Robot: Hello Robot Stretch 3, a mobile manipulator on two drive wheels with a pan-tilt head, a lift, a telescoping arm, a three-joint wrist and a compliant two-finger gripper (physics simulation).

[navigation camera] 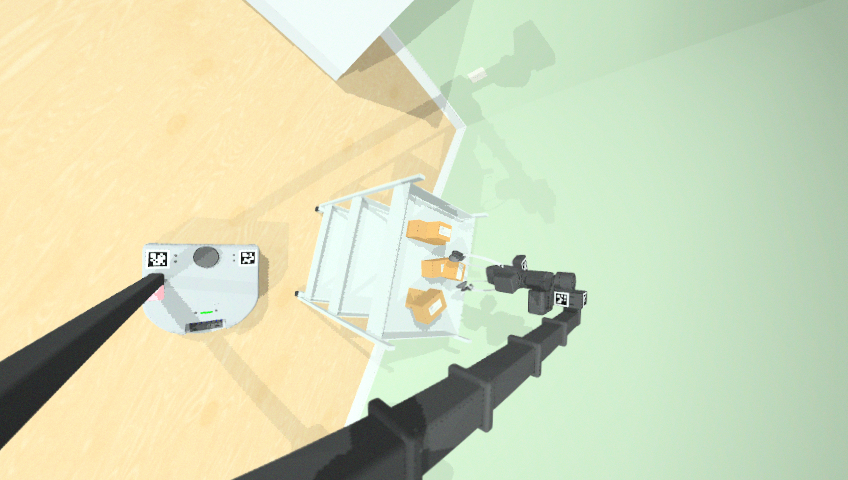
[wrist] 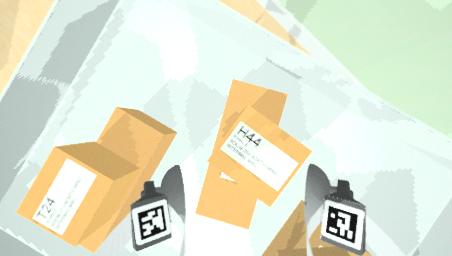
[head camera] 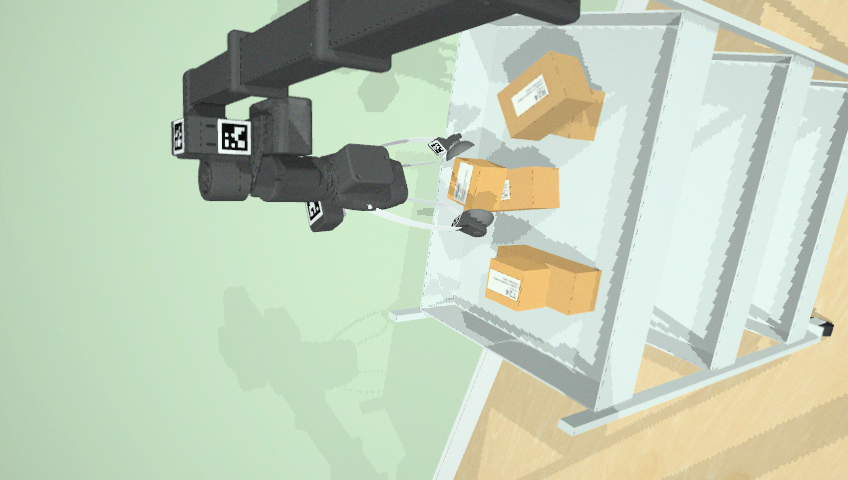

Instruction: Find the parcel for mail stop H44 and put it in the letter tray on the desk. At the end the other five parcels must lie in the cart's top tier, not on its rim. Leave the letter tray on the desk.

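Pixels of known places: gripper, fingertip midpoint: (navigation camera: pixel 453 270) (wrist: pixel 243 185) (head camera: pixel 479 185); robot's base, origin of the base link: (navigation camera: pixel 206 256).
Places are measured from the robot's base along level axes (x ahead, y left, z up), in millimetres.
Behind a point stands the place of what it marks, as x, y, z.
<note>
The parcel with the H44 label (head camera: pixel 480 181) {-27, -603, 759} (navigation camera: pixel 454 269) {-18, -605, 761} (wrist: pixel 265 160) {-30, -628, 765} lies crosswise on top of another parcel (head camera: pixel 538 189) {-17, -555, 703} (navigation camera: pixel 432 267) {-13, -556, 713} (wrist: pixel 227 202) {-19, -574, 715} in the middle of the cart's top tier (head camera: pixel 654 208) {5, -392, 706} (navigation camera: pixel 389 261) {12, -394, 707} (wrist: pixel 142 60) {122, -678, 663}. My gripper (head camera: pixel 470 184) {-22, -605, 759} (navigation camera: pixel 461 271) {-22, -605, 759} (wrist: pixel 243 185) {-22, -605, 759} is open, with one fingertip on each side of the H44 parcel and gaps showing in the wrist view. A parcel labelled T24 (head camera: pixel 529 285) {98, -525, 750} (navigation camera: pixel 440 231) {98, -533, 765} (wrist: pixel 77 195) {90, -558, 765} rests on a parcel (head camera: pixel 574 288) {101, -490, 711} (wrist: pixel 135 137) {82, -602, 715} at one side. The letter tray does not show.
At the other side, a parcel (head camera: pixel 544 98) {-116, -496, 763} (navigation camera: pixel 426 304) {-109, -483, 762} lies on a partly hidden parcel (head camera: pixel 586 121) {-98, -496, 686}. The cart's lower tiers sit beneath. The green wall (head camera: pixel 119 237) {60, -1116, 1078} (navigation camera: pixel 684 178) {315, -1240, 1347} is behind the cart. A white surface (navigation camera: pixel 336 32) {956, -370, 311} stands at the navigation view's top.
</note>
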